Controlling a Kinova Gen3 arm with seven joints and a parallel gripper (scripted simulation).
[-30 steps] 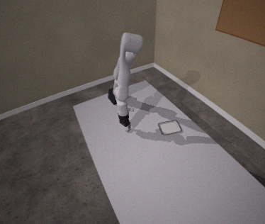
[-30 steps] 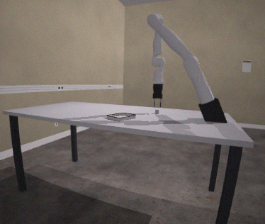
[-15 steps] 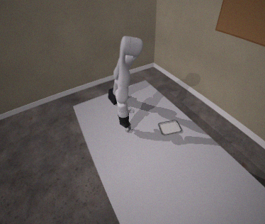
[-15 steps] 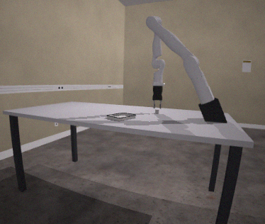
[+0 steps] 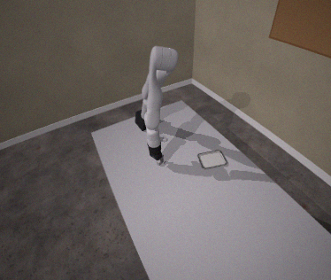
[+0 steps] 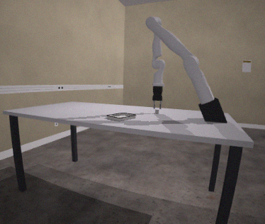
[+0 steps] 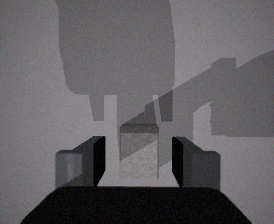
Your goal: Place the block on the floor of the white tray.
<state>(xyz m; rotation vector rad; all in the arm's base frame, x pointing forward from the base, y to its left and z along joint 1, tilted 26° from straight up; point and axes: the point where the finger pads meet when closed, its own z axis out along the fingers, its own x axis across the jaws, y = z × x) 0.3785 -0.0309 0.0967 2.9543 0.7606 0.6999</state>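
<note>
Right now the grey block is 40 mm below my hand. From my hand the other things lie so: white tray (100 mm ahead, 340 mm to the left, 40 mm below).
</note>
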